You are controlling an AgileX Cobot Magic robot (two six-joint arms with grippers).
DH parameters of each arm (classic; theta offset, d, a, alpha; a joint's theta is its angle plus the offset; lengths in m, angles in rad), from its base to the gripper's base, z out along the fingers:
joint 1: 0 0.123 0 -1.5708
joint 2: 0.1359 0 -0.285 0
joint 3: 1.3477 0 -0.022 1.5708
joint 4: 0 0.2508 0 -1.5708
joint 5: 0 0 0.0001 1.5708
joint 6: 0 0.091 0 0
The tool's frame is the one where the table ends.
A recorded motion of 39 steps. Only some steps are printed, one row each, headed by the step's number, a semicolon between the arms.
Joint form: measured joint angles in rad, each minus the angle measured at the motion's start. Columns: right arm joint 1, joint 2, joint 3, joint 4, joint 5, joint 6; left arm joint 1, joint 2, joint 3, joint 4, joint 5, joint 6.
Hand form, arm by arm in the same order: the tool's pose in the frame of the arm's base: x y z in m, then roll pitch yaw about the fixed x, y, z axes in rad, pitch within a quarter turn. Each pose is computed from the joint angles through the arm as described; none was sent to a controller.
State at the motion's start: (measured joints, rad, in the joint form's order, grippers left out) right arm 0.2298 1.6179 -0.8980 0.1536 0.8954 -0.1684; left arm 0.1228 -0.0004 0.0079 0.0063 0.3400 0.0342
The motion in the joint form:
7: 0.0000 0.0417 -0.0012 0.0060 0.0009 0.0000; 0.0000 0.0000 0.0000 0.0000 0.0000 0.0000
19: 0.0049 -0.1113 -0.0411 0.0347 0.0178 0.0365; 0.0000 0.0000 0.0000 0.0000 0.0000 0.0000
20: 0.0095 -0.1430 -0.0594 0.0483 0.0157 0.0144; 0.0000 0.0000 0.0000 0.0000 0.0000 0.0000
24: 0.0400 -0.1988 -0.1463 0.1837 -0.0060 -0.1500; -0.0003 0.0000 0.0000 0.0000 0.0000 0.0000
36: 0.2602 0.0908 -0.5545 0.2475 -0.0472 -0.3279; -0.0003 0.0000 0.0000 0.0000 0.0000 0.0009
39: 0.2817 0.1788 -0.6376 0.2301 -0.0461 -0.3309; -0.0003 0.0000 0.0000 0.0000 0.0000 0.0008
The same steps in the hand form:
7: 0.2641 0.0734 0.1714 3.0180 0.0160 -2.8441; 0.0533 0.0068 0.1799 2.9900 1.3074 3.1097
19: 0.2590 0.0758 0.2224 2.9959 0.1883 -2.8908; 0.0533 0.0068 0.1799 2.9900 1.3074 3.1097
20: 0.2586 0.0779 0.2358 2.9896 0.2439 -2.8726; 0.0533 0.0068 0.1799 2.9900 1.3074 3.1097
24: 0.2619 0.0967 0.2777 2.9272 0.4461 -2.7636; 0.0533 0.0068 0.1799 2.9900 1.3074 3.1094
36: 0.3198 0.2008 0.3048 3.0002 0.6436 -2.3842; 0.0533 0.0068 0.1799 2.9867 1.3073 3.1059
39: 0.3361 0.2180 0.2950 3.0209 0.6336 -2.3447; 0.0533 0.0068 0.1799 2.9871 1.3073 3.1063

